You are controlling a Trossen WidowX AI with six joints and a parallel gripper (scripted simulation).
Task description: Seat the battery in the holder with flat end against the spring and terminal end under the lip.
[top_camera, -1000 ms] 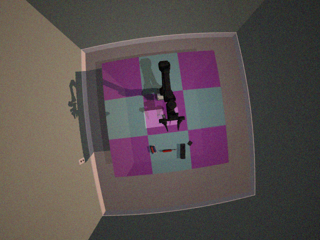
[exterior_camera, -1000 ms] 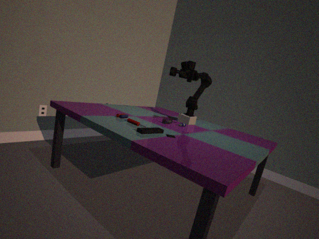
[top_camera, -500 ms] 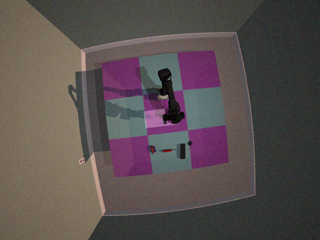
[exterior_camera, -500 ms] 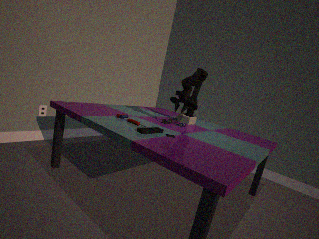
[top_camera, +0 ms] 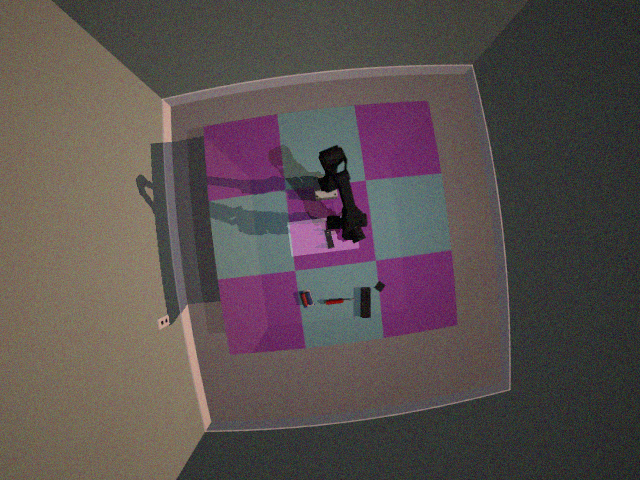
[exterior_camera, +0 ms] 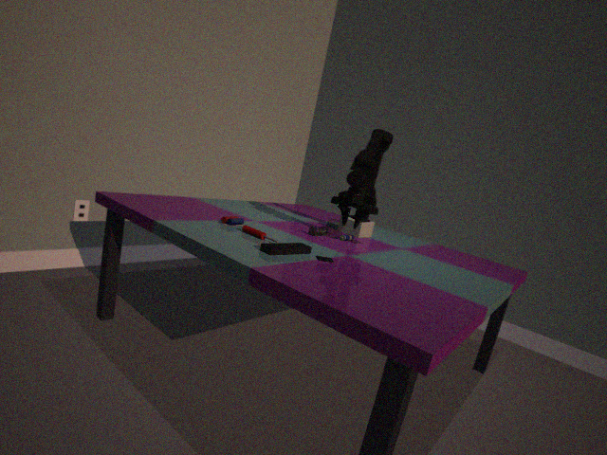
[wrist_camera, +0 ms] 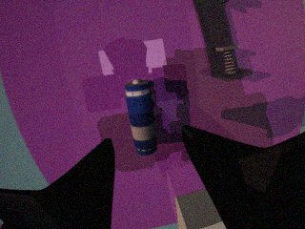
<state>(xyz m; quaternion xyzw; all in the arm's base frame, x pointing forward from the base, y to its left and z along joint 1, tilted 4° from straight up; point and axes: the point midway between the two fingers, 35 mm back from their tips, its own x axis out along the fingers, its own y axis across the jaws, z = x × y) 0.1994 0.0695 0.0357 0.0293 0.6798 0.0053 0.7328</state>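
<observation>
My gripper tip is 40 mm above the battery. Also, from my gripper tip: small black piece: 350 mm ahead, 160 mm to the left, 50 mm below; then red screwdriver: 410 mm ahead, 60 mm to the right, 40 mm below.
</observation>
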